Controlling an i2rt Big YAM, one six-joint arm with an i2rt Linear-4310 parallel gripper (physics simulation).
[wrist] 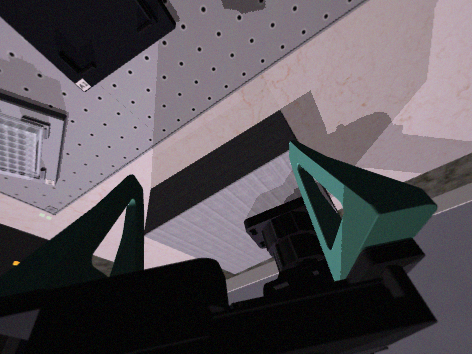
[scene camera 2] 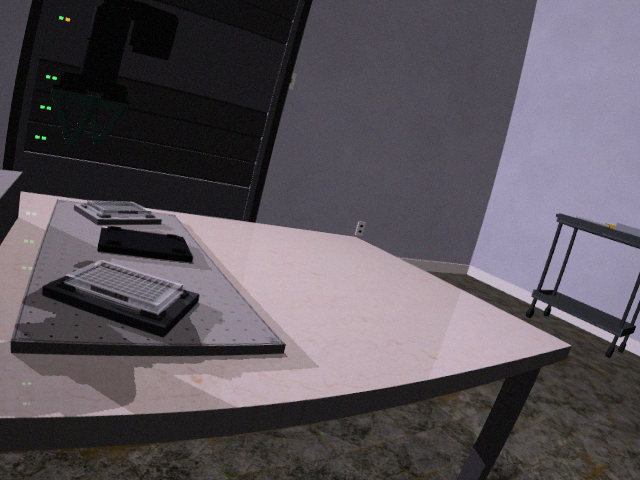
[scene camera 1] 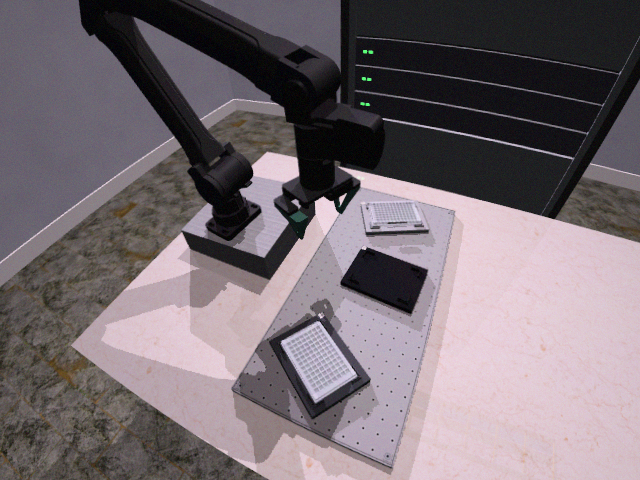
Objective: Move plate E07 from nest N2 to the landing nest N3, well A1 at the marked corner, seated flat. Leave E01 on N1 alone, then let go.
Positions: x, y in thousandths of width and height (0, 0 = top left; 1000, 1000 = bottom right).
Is my gripper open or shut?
Open.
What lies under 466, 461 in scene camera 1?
My gripper.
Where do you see a black nest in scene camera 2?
176, 499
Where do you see a black nest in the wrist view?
183, 137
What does my gripper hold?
Nothing.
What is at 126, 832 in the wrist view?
My gripper.
